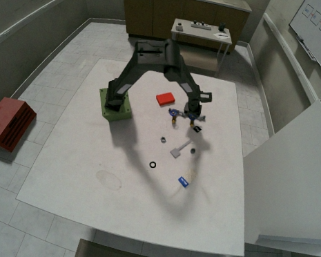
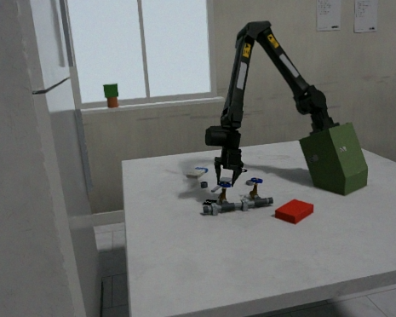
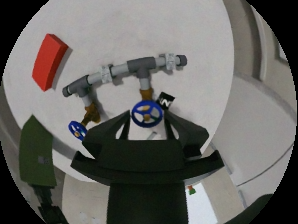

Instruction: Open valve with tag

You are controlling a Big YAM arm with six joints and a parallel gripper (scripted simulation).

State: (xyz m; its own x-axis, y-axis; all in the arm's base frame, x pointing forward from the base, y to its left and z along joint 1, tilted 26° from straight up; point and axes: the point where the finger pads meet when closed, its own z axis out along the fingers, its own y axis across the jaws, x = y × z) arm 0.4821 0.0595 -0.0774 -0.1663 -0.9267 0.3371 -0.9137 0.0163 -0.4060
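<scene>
Right now my hand is 80 mm above the small black tag, 50 mm short of it and 30 mm to the left of it. Round my hand: grey paddle-shaped tool (200 mm to the right, 80 mm below, 50 mm behind); then red block (200 mm behind, 170 mm to the left, 70 mm below); then blue card (370 mm to the right, 80 mm below, 20 mm ahead).
</scene>
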